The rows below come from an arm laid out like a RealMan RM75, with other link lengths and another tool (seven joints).
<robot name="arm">
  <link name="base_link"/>
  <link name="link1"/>
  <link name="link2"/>
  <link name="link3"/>
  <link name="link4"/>
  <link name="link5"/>
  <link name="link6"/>
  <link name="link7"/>
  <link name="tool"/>
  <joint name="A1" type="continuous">
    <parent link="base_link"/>
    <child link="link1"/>
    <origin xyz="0 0 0.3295"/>
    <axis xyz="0 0 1"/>
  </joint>
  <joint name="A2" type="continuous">
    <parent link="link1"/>
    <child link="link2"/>
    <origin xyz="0 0 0" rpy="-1.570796 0 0"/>
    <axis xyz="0 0 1"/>
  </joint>
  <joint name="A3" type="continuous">
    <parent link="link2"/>
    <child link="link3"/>
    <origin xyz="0 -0.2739 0" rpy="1.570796 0 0"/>
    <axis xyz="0 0 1"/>
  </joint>
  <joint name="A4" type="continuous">
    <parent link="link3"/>
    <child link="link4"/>
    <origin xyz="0 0 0" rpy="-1.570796 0 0"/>
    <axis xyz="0 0 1"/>
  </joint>
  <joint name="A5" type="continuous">
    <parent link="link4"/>
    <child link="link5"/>
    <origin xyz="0 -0.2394 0" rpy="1.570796 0 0"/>
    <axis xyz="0 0 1"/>
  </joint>
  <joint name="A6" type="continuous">
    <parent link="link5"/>
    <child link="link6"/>
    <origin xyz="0 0 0" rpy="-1.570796 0 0"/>
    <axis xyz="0 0 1"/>
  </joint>
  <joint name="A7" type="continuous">
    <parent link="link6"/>
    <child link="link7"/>
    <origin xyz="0 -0.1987 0" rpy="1.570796 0 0"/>
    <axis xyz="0 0 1"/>
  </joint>
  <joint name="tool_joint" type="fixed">
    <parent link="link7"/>
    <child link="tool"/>
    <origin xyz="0.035 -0.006 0.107" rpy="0.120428 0 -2.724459"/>
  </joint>
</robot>
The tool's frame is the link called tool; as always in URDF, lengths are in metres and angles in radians. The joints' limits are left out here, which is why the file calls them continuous.
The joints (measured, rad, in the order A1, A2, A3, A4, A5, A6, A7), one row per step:
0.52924, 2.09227, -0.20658, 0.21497, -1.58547, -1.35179, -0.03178
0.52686, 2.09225, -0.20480, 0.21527, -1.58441, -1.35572, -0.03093
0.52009, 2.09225, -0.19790, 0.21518, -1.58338, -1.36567, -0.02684
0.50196, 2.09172, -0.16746, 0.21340, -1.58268, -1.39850, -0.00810
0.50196, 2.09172, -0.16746, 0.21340, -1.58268, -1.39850, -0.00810
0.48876, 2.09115, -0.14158, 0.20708, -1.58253, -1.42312, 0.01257
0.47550, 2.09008, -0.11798, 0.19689, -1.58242, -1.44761, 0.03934
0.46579, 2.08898, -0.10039, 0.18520, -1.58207, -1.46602, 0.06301
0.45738, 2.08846, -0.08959, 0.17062, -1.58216, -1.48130, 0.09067
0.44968, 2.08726, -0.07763, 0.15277, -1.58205, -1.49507, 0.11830
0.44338, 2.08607, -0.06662, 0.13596, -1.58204, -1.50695, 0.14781
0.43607, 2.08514, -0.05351, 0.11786, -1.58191, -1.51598, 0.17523
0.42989, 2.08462, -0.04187, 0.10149, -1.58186, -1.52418, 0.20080
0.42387, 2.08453, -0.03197, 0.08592, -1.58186, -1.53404, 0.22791
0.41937, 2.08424, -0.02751, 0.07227, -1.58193, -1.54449, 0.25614
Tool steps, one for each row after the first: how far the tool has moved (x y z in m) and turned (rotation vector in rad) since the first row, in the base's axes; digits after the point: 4 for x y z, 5 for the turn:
0.0003, -0.0003, 0.0012, 0.00332, 0.00410, -0.00147
0.0015, -0.0010, 0.0048, 0.01214, 0.01590, -0.00648
0.0040, -0.0011, 0.0183, 0.04470, 0.05922, -0.02155
0.0040, -0.0011, 0.0183, 0.04470, 0.05922, -0.02155
0.0070, -0.0004, 0.0304, 0.07176, 0.09340, -0.03389
0.0108, 0.0000, 0.0430, 0.09694, 0.12736, -0.04525
0.0144, 0.0006, 0.0535, 0.11669, 0.15180, -0.05306
0.0177, 0.0004, 0.0619, 0.12851, 0.17331, -0.05847
0.0219, 0.0009, 0.0715, 0.14245, 0.19096, -0.06378
0.0256, 0.0013, 0.0801, 0.15305, 0.20979, -0.06881
0.0308, 0.0017, 0.0890, 0.16565, 0.22522, -0.07703
0.0352, 0.0019, 0.0968, 0.17621, 0.23988, -0.08374
0.0385, 0.0015, 0.1040, 0.18455, 0.25679, -0.08827
0.0401, 0.0007, 0.1095, 0.18684, 0.27446, -0.08866

